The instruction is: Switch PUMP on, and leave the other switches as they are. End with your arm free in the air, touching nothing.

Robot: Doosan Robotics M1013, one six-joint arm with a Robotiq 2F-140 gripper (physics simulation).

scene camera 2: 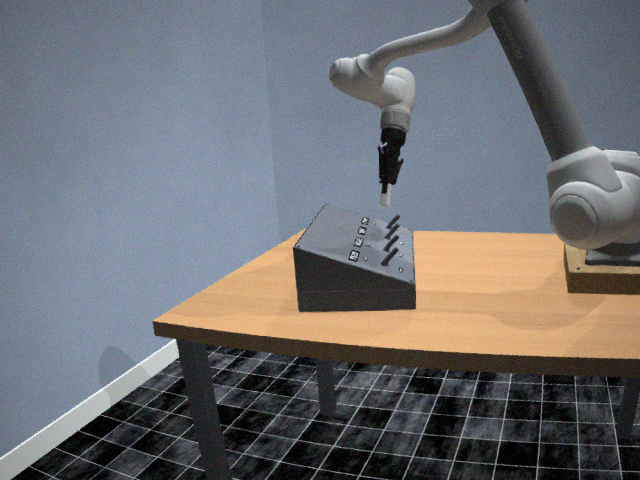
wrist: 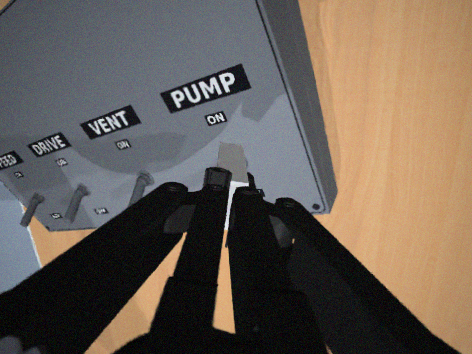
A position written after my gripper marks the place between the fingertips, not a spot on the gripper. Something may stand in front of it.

Note:
I see my gripper (scene camera 2: 384, 205) and a grey sloped switch box (wrist: 101, 101).
My gripper is seen too in the wrist view (wrist: 228, 161).

